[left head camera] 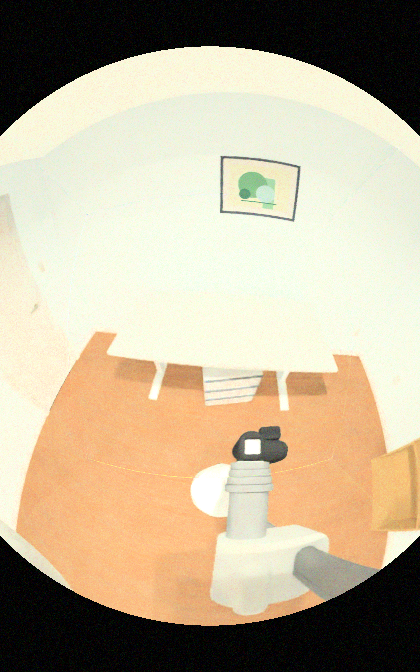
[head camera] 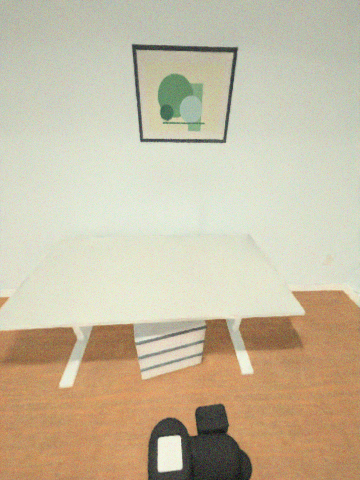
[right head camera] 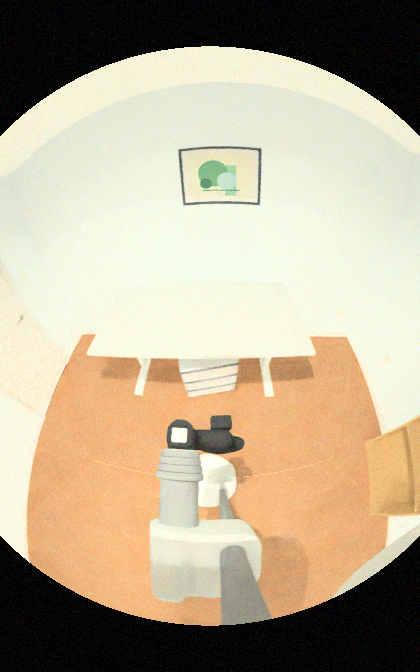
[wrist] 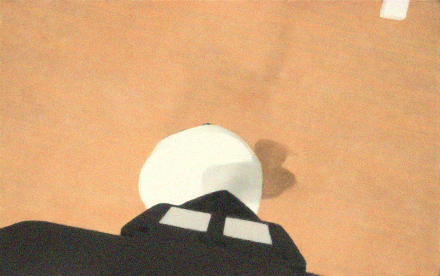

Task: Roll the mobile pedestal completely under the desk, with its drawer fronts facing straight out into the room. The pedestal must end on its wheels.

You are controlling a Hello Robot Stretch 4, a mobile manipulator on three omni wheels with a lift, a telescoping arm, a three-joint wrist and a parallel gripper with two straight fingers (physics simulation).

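The white pedestal (head camera: 172, 352) (left head camera: 231, 389) (right head camera: 211, 381) stands upright between the desk legs. Its drawer fronts, with dark bands, face the room but are turned: the left edge is nearer than the right. A strip of its top shows below the front edge of the white desk (head camera: 160, 280) (left head camera: 220, 340) (right head camera: 200, 322). How far under it stands is unclear, and its wheels cannot be made out. My gripper (wrist: 222, 208) points down, shut and empty, fingertips together, high above the floor and on the room side of the pedestal. The head views show the wrist from above, with the fingers hidden.
Desk feet (head camera: 70, 367) (head camera: 242, 357) (wrist: 394, 10) run forward on both sides of the pedestal. A white round disc (left head camera: 207, 490) (right head camera: 218, 477) (wrist: 185, 165) lies low beneath the arm. An open tan box (left head camera: 392, 495) (right head camera: 390, 480) stands at the right. A framed picture (head camera: 150, 95) hangs above the desk.
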